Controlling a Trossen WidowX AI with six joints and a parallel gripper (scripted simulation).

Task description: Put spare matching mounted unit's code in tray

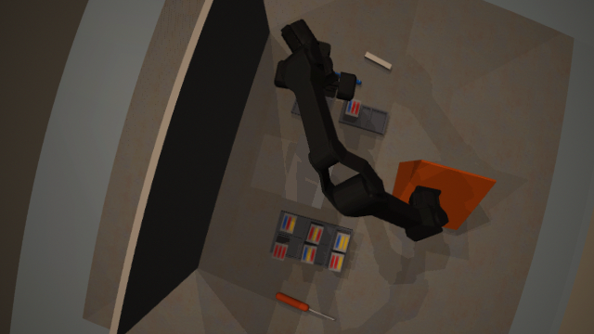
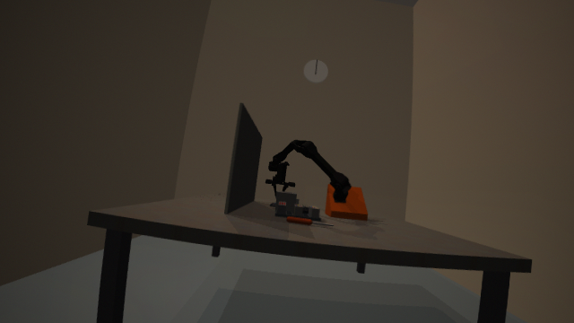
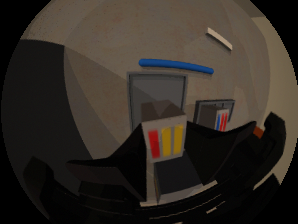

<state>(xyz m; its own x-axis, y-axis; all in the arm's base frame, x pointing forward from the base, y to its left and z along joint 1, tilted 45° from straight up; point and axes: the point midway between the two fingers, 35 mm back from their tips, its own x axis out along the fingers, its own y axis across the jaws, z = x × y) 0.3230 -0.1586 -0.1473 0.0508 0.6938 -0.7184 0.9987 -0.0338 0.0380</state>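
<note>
Now: gripper tip 1 cm past the grey tray, 1 cm to the right of it and 5 cm above it. From my gripper tip the other things lie so: blue pen: 6 cm behind, 7 cm to the right, 5 cm below; then spare: 2 cm above; then tall dark panel: 19 cm ahead, 19 cm to the left, 17 cm above.
</note>
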